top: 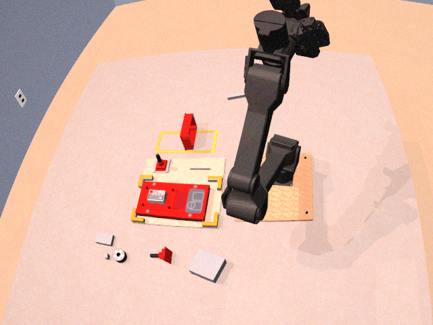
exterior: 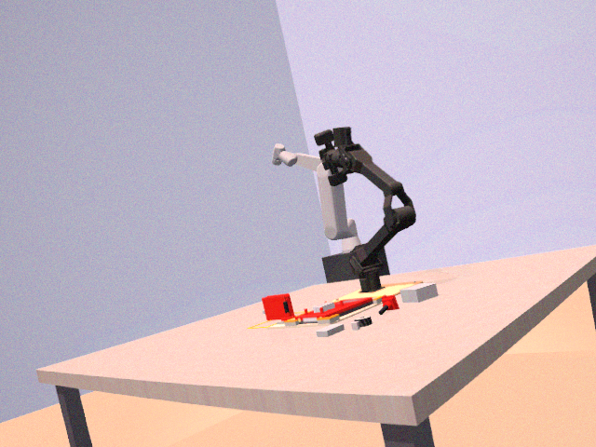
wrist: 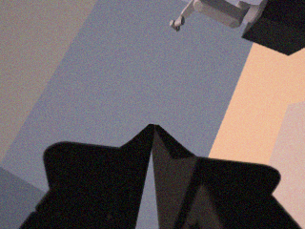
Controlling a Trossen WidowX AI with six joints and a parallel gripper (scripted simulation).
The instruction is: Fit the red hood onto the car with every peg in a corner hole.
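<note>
Right now the red hood is 450 mm below my gripper tip, 360 mm ahead of it and 40 mm to the left of it. Round my gripper tip: socket 450 mm below, 420 mm ahead, 160 mm to the left; grey engine block 460 mm below, 390 mm ahead, 290 mm to the left; thin grey rod 480 mm below, 240 mm ahead, 160 mm to the right.
</note>
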